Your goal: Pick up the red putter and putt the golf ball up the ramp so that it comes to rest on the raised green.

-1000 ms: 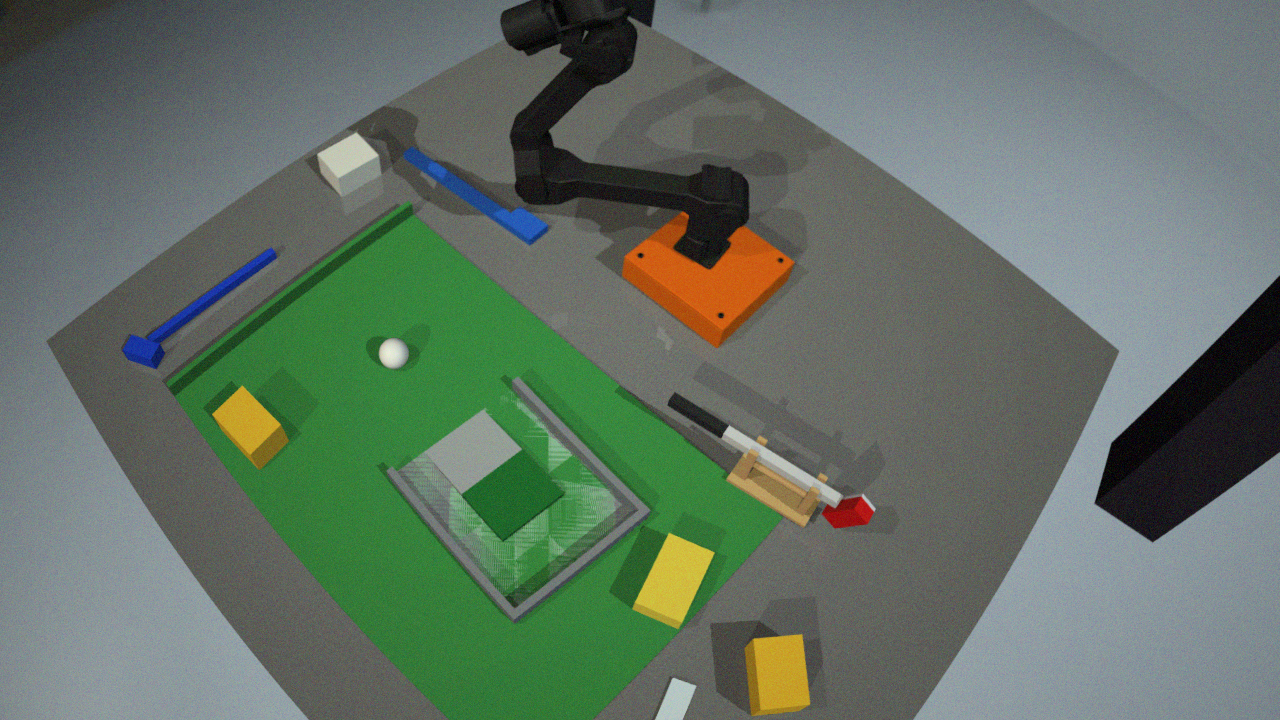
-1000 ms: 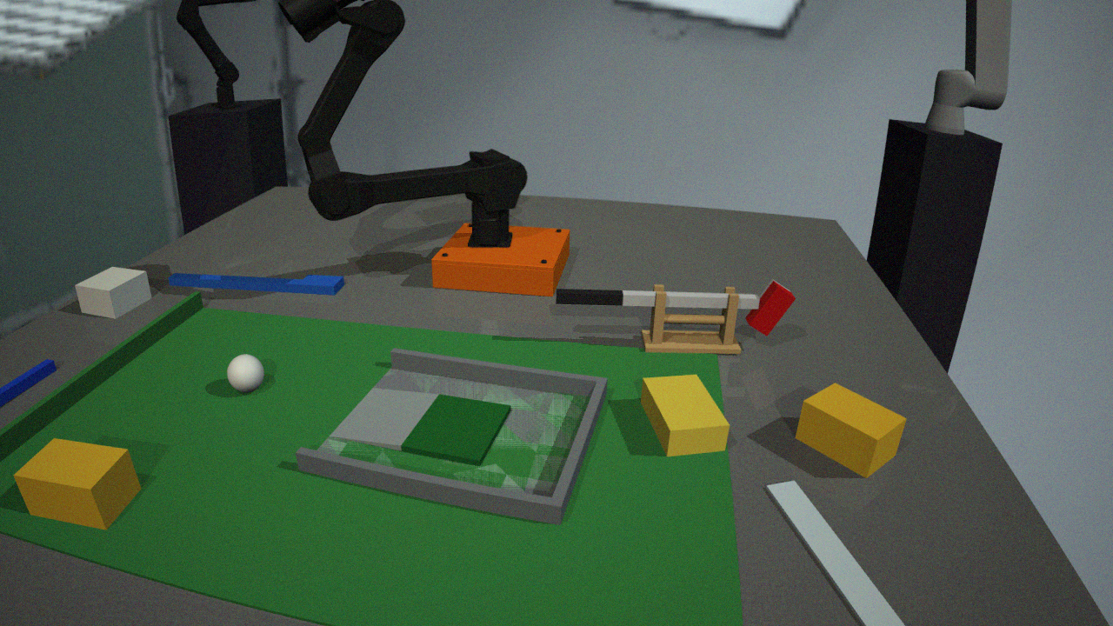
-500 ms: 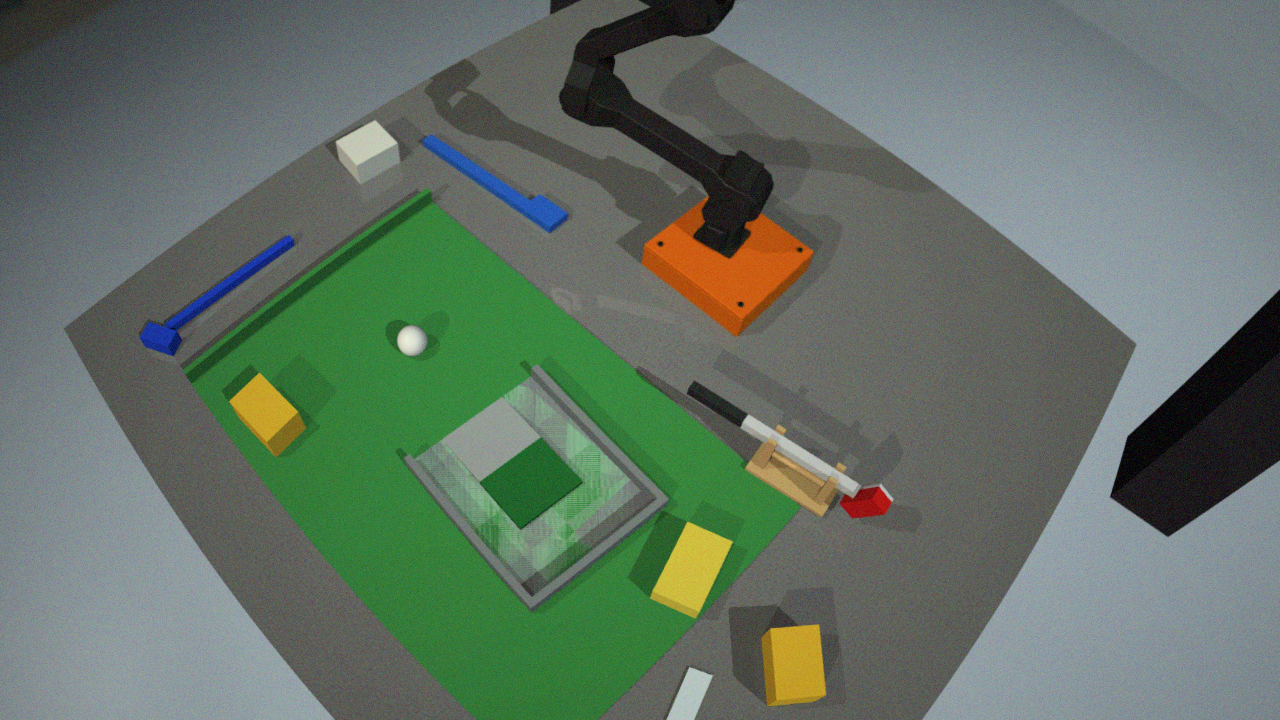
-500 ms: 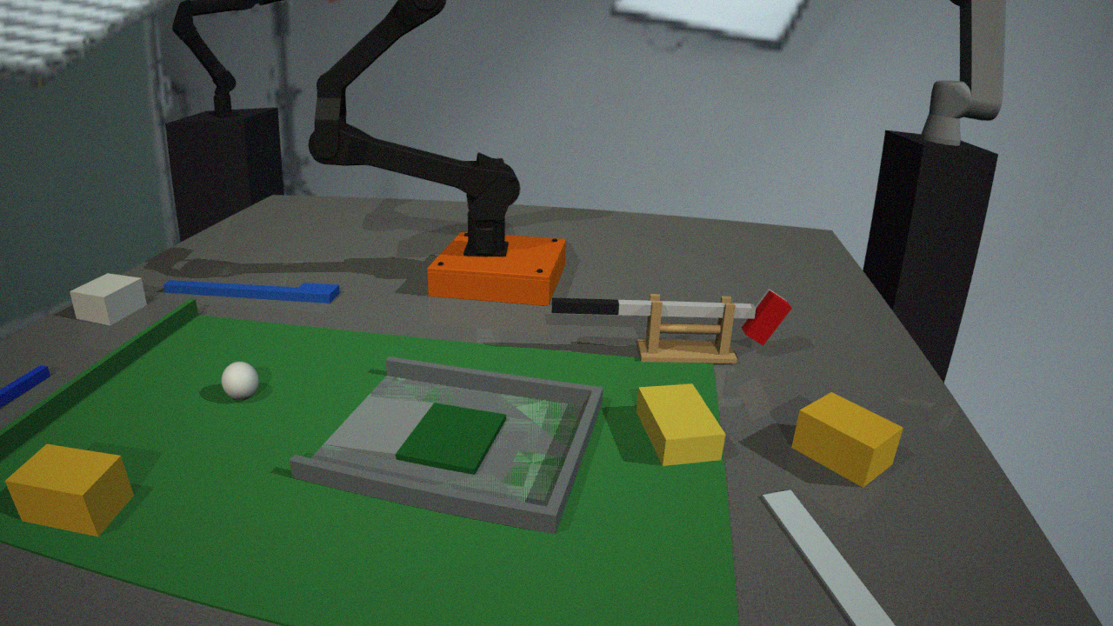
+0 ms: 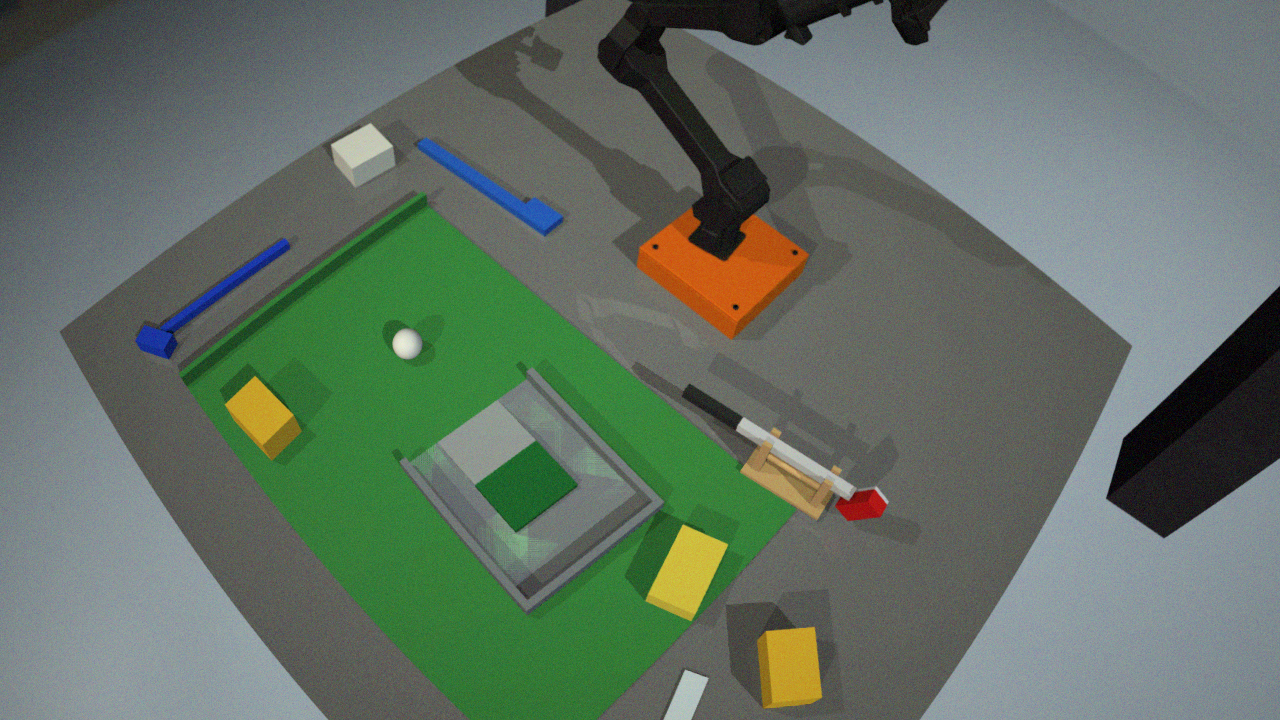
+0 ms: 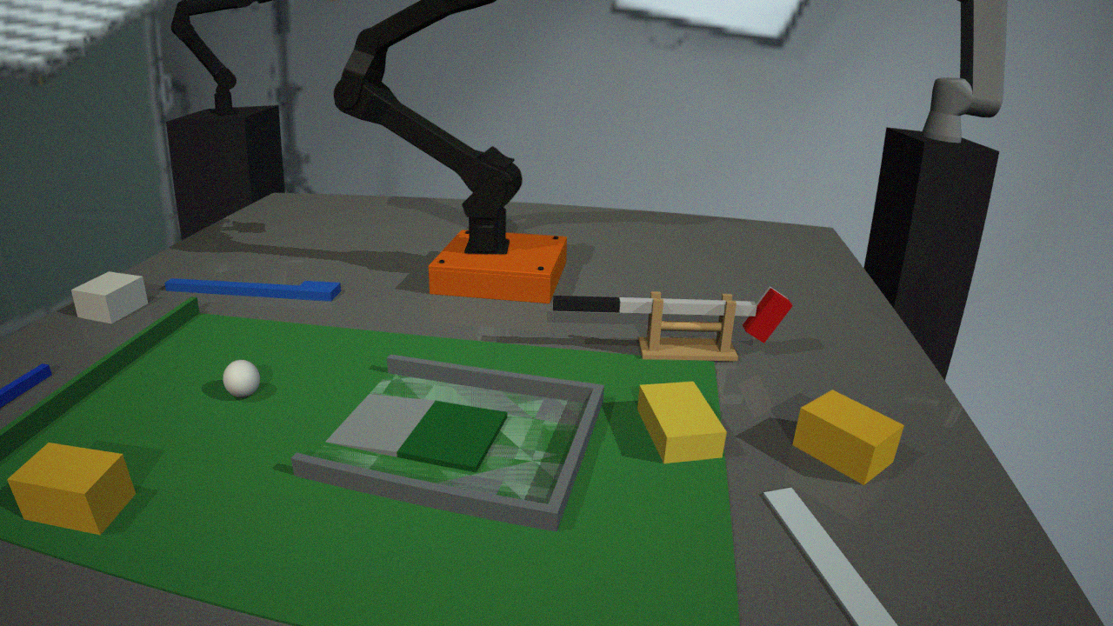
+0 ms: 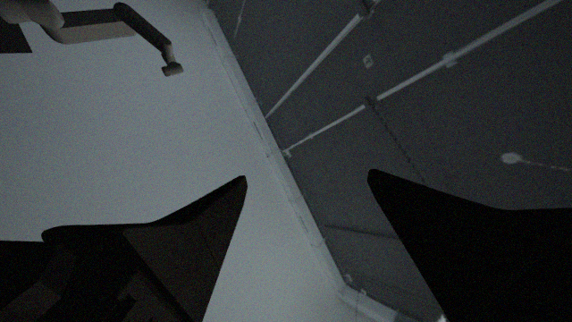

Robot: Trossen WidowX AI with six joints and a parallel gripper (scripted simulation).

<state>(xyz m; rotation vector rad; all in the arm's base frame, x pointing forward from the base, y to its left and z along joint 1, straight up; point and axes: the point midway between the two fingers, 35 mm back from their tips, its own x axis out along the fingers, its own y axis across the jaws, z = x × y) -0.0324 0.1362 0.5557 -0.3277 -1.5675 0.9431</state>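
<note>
The red putter is 57 cm below my gripper tip, 29 cm ahead of it and 10 cm to the left of it. From my gripper tip the other things lie so: wooden stand (59 cm below, 30 cm ahead, 12 cm to the left); then white block (73 cm to the right, 60 cm below, 22 cm ahead); then white golf ball (60 cm below, 44 cm ahead, 40 cm to the right).
</note>
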